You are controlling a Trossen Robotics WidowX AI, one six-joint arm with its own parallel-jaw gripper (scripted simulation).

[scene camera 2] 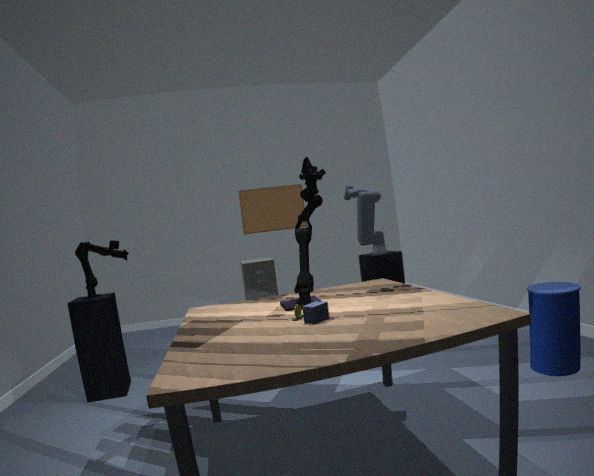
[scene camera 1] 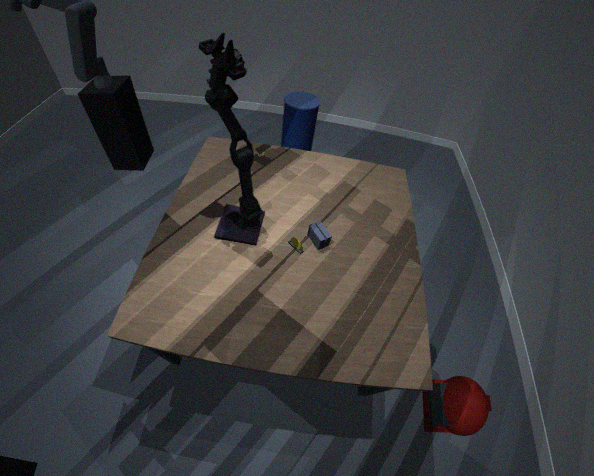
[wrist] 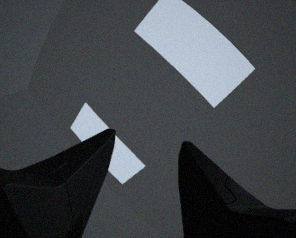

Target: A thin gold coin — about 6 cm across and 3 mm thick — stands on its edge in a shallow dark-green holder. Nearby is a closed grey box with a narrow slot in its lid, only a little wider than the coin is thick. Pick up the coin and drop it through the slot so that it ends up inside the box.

In view: my gripper (scene camera 1: pixel 227 36).
My gripper shows as well in the wrist view (wrist: pixel 148 143).
